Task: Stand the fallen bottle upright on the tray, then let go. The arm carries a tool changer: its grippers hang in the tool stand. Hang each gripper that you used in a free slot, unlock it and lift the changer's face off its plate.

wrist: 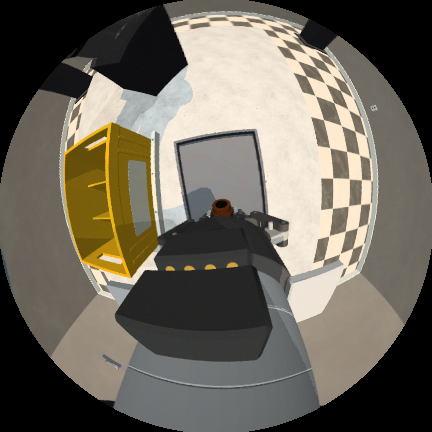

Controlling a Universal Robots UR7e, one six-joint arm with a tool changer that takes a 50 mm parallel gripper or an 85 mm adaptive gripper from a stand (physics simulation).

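Frame: origin at the arm's base, x ahead, y left, z up, level; metres.
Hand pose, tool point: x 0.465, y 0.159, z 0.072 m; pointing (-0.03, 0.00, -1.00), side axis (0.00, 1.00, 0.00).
After its pixels a point has its place.
The brown bottle (221, 208) {x 0.444, y 0.160, z -0.089 m} shows by its round, dark-mouthed end at the middle of the wrist view. The rest of it is hidden behind the gripper body. My gripper (222, 215), a dark one with jointed finger links, is shut on the bottle. The grey tray (216, 135) {x 0.303, y 0.167, z -0.224 m} with a dark raised rim lies beyond the gripper, and the bottle's end overlaps its near part in the view. A shadow falls on the tray. Whether the bottle touches the tray cannot be seen.
A yellow open-fronted crate (114, 200) {x 0.405, y -0.005, z -0.077 m} stands left of the tray, with a thin grey upright bar (156, 180) {x 0.383, y 0.009, z -0.222 m} between them. A white panel (316, 291) {x 0.456, y 0.205, z 0.060 m} shows at the lower right. A large black block (145, 55) {x 0.083, y 0.051, z -0.091 m} fills the upper left. A checkered border (341, 186) runs along the right.
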